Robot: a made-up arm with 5 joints.
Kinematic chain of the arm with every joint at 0, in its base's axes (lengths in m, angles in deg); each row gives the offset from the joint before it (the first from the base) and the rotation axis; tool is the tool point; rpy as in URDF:
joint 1: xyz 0.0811 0 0.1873 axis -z
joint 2: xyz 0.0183 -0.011 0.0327 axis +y
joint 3: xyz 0.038 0 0.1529 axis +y
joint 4: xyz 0.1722 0 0.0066 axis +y
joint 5: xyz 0.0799 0.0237 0 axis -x
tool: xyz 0 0 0 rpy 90 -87.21 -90
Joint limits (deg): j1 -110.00..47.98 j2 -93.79..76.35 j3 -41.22..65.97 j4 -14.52..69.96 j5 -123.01..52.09
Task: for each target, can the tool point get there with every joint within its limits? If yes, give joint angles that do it. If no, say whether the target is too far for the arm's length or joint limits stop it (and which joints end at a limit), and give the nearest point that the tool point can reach.
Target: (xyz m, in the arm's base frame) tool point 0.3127 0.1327 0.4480
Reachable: yes | joints -27.08 -9.63 -12.92 23.45 -16.96
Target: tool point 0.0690 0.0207 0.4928
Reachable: yes | joints 27.74 -79.63 3.66 46.58 -63.90
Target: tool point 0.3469 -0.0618 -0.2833
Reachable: no: too far | nearest point 0.2991 -0.0507 -0.0285 | short by 0.259 m
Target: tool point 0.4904 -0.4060 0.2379
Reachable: no: too far | nearest point 0.3755 -0.2921 0.2327 | short by 0.162 m
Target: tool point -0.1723 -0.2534 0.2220
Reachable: no: joint limits stop it (at a limit: joint 2, joint 3, joint 4) | nearest point -0.1539 -0.2350 0.4054 | short by 0.185 m
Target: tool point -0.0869 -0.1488 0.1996
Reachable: no: joint limits stop it (at a limit: joint 2, joint 3) | nearest point 0.0556 -0.0226 0.1358 | short by 0.201 m
